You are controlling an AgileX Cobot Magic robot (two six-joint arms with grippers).
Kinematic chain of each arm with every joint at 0, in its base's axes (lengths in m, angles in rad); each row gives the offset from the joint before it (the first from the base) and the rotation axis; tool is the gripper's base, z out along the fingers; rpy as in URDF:
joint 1: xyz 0 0 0.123 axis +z
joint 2: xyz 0 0 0 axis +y
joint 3: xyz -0.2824 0 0.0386 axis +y
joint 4: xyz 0.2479 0 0.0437 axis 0.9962 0 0.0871
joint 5: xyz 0 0 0 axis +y
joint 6: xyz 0.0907 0 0.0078 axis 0.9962 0 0.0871
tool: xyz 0 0 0 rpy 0 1.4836 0
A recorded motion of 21 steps. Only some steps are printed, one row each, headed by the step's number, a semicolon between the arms.
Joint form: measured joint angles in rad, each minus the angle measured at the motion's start. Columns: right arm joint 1, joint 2, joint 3, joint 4, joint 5, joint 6; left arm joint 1, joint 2, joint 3, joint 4, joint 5, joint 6.
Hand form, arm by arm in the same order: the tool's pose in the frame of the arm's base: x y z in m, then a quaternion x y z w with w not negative. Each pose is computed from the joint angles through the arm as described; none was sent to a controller.
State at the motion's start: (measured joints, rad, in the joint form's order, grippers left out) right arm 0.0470 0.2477 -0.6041 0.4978 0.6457 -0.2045; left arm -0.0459 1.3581 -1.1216 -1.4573 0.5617 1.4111
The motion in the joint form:
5: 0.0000 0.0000 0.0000 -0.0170 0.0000 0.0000; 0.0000 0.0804 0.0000 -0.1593 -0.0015 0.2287
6: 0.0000 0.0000 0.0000 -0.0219 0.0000 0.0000; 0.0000 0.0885 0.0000 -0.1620 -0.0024 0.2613
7: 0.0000 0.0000 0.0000 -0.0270 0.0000 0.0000; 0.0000 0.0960 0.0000 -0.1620 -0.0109 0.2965
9: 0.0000 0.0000 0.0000 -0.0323 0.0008 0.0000; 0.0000 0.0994 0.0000 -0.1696 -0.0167 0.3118
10: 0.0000 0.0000 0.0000 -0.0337 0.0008 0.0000; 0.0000 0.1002 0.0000 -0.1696 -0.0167 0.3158
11: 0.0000 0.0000 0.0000 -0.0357 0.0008 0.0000; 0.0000 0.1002 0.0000 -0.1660 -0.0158 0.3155
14: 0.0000 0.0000 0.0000 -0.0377 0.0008 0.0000; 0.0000 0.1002 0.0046 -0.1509 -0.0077 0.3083
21: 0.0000 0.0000 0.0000 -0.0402 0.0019 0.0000; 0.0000 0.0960 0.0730 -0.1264 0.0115 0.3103
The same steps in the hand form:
5: 0.0380 0.0272 0.3443 -0.03807 0.75373 0.18221 0.63027; 0.3232 -0.0633 0.3569 0.19725 0.73871 -0.22324 0.60462
6: 0.0381 0.0270 0.3442 -0.03869 0.75410 0.17987 0.63046; 0.3251 -0.0633 0.3544 0.20721 0.73784 -0.21451 0.60551
7: 0.0381 0.0267 0.3441 -0.03933 0.75449 0.17744 0.63065; 0.3273 -0.0628 0.3518 0.21707 0.73759 -0.20129 0.60690
9: 0.0382 0.0265 0.3439 -0.04012 0.75512 0.17496 0.63054; 0.3284 -0.0624 0.3509 0.21780 0.73737 -0.19693 0.60833
10: 0.0382 0.0264 0.3439 -0.04030 0.75522 0.17429 0.63059; 0.3286 -0.0624 0.3507 0.21921 0.73718 -0.19579 0.60842
11: 0.0382 0.0263 0.3438 -0.04055 0.75537 0.17334 0.63066; 0.3285 -0.0624 0.3505 0.22076 0.73728 -0.19519 0.60793
14: 0.0383 0.0262 0.3438 -0.04080 0.75551 0.17239 0.63073; 0.3277 -0.0631 0.3484 0.22589 0.73915 -0.19657 0.60332
21: 0.0383 0.0261 0.3437 -0.04128 0.75602 0.17126 0.63040; 0.3207 -0.0643 0.3270 0.23603 0.75660 -0.20285 0.57507

